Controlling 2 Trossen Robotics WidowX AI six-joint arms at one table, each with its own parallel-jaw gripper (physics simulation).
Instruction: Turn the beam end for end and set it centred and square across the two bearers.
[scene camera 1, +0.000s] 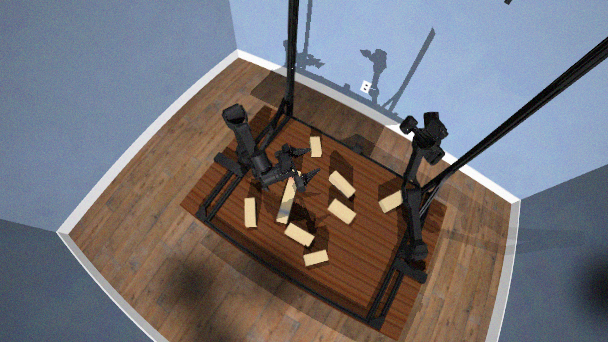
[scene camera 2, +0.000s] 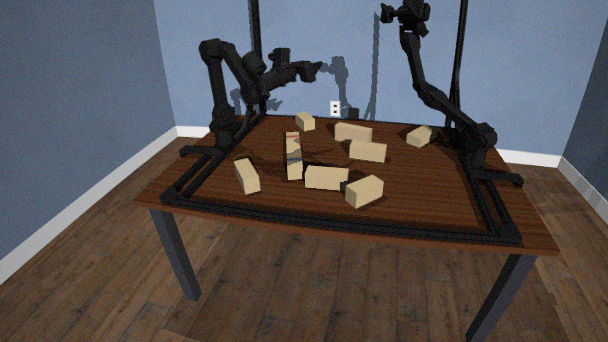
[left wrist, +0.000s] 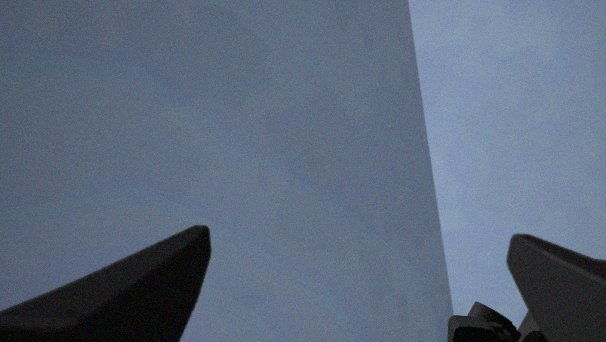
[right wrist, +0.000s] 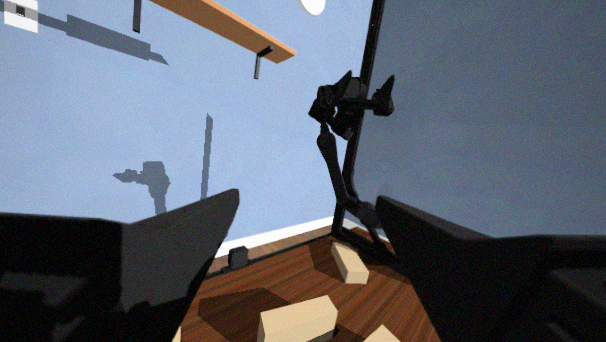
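Pixels of known places: left gripper, fingertip midpoint: (scene camera 1: 410, 139) (scene camera 2: 392, 2) (left wrist: 356, 243) (right wrist: 373, 74); right gripper, fingertip midpoint: (scene camera 1: 315, 158) (scene camera 2: 313, 62) (right wrist: 308, 198); left arm's base, origin of the base link: (scene camera 1: 406, 252) (scene camera 2: 473, 164); right arm's base, origin of the base link: (scene camera 1: 247, 159) (scene camera 2: 224, 143).
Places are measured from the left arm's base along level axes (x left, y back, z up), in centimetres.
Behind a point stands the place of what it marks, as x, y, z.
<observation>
The beam (scene camera 1: 287, 200) {8.0, -61.7, 3.1} (scene camera 2: 294, 172) {17.4, -59.1, 0.7} is the long pale bar left of centre on the table, its red stripe toward the back and blue stripe toward the front. Two similar pale blocks, one farther back (scene camera 1: 342, 184) {-12.1, -43.7, 4.4} (scene camera 2: 353, 132) {-11.1, -43.7, 2.9} and one nearer (scene camera 1: 342, 211) {-0.9, -37.5, 2.8} (scene camera 2: 368, 151) {1.0, -37.5, 1.6}, lie roughly parallel at centre; I cannot tell for certain which blocks are the bearers. My right gripper (scene camera 1: 314, 160) {-3.2, -56.9, 30.3} (right wrist: 308, 198) {-3.2, -56.9, 30.3} is open and empty, raised above the table behind the beam. My left gripper (left wrist: 356, 243) {-15.4, -31.9, 50.0} (right wrist: 372, 74) {-15.4, -31.9, 50.0} is open and empty, high up at the right, far from the beam.
More pale blocks lie around: at the back (scene camera 1: 315, 146) {-24.2, -65.3, 2.8} (scene camera 2: 305, 121) {-20.3, -64.2, 2.4}, left (scene camera 1: 250, 212) {21.9, -72.6, 3.1} (scene camera 2: 247, 176) {25.9, -70.8, 3.1}, in front of the beam (scene camera 1: 299, 234) {18.5, -48.9, 2.8} (scene camera 2: 326, 177) {20.9, -48.6, 2.2}, near the front (scene camera 1: 315, 258) {24.0, -37.5, 3.1} (scene camera 2: 364, 191) {26.9, -37.4, 2.7}, and by the left arm (scene camera 1: 391, 201) (scene camera 2: 420, 136). Black rails edge the table.
</observation>
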